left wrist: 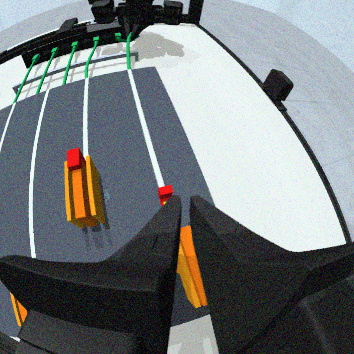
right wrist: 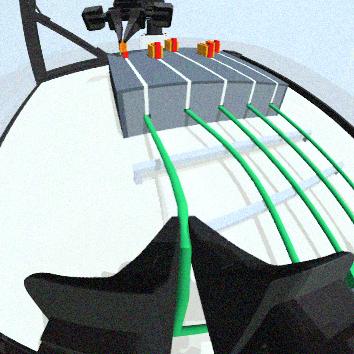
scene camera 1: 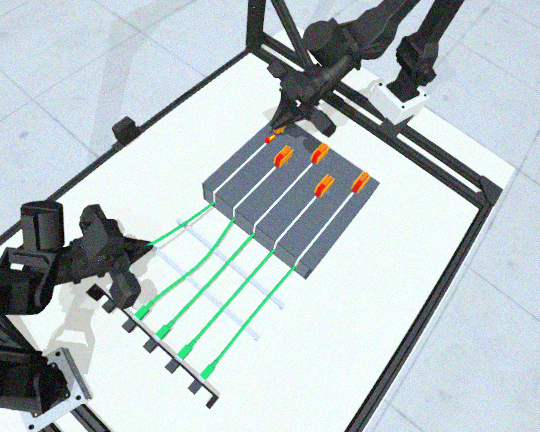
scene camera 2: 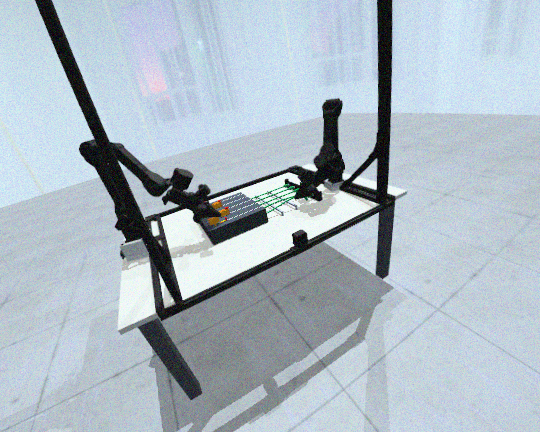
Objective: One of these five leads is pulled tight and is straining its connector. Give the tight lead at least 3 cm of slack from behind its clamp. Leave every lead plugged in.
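Frame: origin at the left arm's base, x left, y up, z ahead, level; millimetres.
Where they show: left gripper, fingertip midpoint: (left wrist: 183, 203) (right wrist: 121, 41) (scene camera 1: 271, 127) (scene camera 2: 220, 215); right gripper, fingertip midpoint: (left wrist: 129, 38) (right wrist: 182, 222) (scene camera 1: 151, 245) (scene camera 2: 294, 198); left arm's base, link origin: (right wrist: 153, 34) (scene camera 1: 402, 90) (scene camera 2: 135, 237); right arm's base, link origin: (scene camera 1: 45, 389) (scene camera 2: 335, 180).
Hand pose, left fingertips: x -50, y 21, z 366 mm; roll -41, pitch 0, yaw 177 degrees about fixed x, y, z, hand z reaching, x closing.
Observation:
Things, the pixels of their centre, and the offset from my left fingertips. "*": a spot on its surface instead.
- leftmost green lead, surface spot: (right wrist: 170, 170) * dz +290, dx +79, dy -46 mm
- orange clamp, surface spot: (left wrist: 192, 280) (scene camera 1: 285, 120) (right wrist: 123, 41) * dz -39, dx -4, dy -4 mm
- black rail, surface spot: (scene camera 1: 213, 400) * dz +370, dx +374, dy -53 mm
- second lead, surface spot: (scene camera 1: 215, 245) * dz +222, dx +139, dy -71 mm
The leftmost green lead (scene camera 1: 182, 224) (left wrist: 129, 55) (right wrist: 170, 170) leaves the grey block (scene camera 1: 250, 175) (right wrist: 135, 112) and runs to my right gripper (scene camera 1: 150, 245) (right wrist: 182, 222). That gripper is shut on it above the table; behind the fingers the lead bends sideways in the right wrist view. Its plug (left wrist: 119, 36) shows small by the rail in the left wrist view. My left gripper (scene camera 1: 274, 128) (left wrist: 183, 203) is shut on the orange clamp (scene camera 1: 279, 130) (left wrist: 192, 280) (right wrist: 123, 47) at the block's far corner. The fingers partly hide this clamp; its red tip (left wrist: 165, 191) shows ahead of them.
Several other clamps, such as one (scene camera 1: 284, 157) (left wrist: 80, 190) beside the gripped clamp, stand on the block. Their green leads run to plugs (scene camera 1: 142, 312) at the black rail (scene camera 1: 213, 400). The second lead (scene camera 1: 215, 245) curves. Two pale bars (scene camera 1: 267, 294) lie across the leads' path.

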